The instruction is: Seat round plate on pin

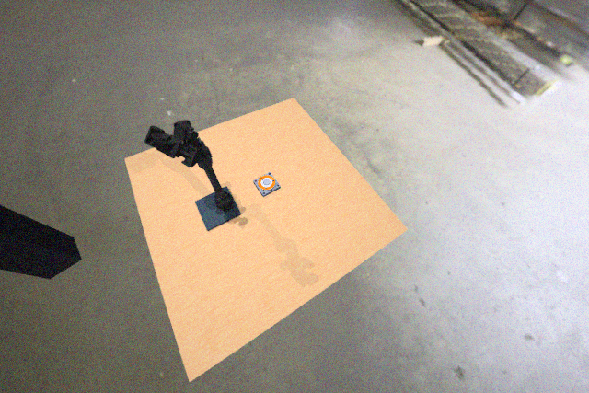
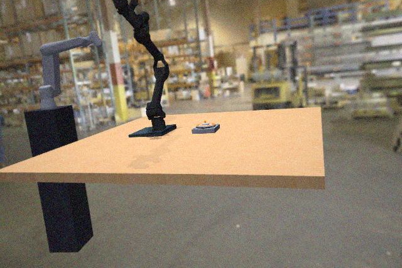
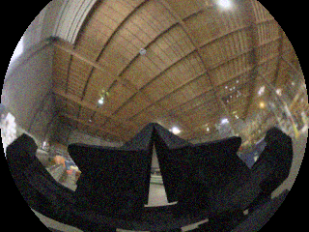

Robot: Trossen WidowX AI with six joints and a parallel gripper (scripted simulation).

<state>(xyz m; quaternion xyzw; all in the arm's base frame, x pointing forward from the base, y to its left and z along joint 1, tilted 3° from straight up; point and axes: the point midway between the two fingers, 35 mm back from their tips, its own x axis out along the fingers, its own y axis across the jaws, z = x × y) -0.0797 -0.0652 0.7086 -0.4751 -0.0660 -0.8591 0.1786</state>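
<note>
Now: gripper tip 72 cm above the plate, 40 cm short of it and 7 cm to the right of it. The rest, counted from my gripper tip: base 73 cm below, 41 cm ahead, 5 cm to the left.
</note>
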